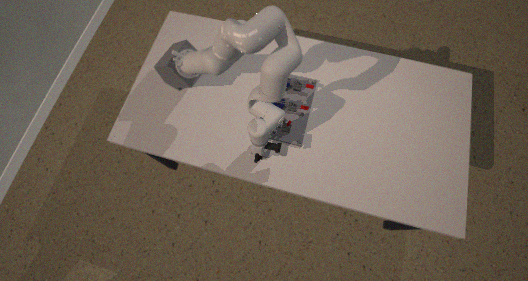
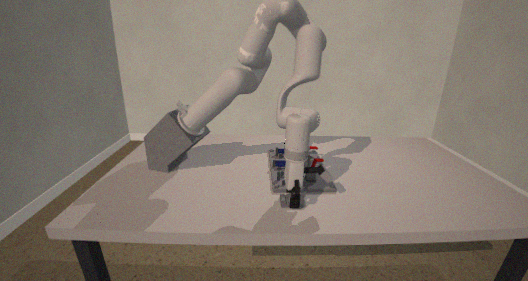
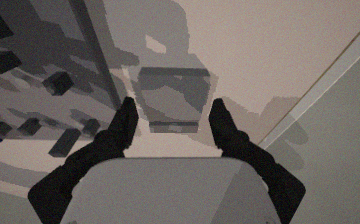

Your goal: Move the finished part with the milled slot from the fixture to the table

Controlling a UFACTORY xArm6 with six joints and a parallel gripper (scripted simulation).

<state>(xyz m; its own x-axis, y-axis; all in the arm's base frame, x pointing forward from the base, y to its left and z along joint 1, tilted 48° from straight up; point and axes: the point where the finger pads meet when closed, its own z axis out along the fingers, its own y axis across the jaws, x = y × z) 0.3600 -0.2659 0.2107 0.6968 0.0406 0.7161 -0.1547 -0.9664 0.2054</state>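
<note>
Right now the grey finished part is 1 cm below my hand and 1 cm behind it. From my hand the other things lie so: grey fixture plate (22 cm to the left, 11 cm ahead, 1 cm below).
</note>
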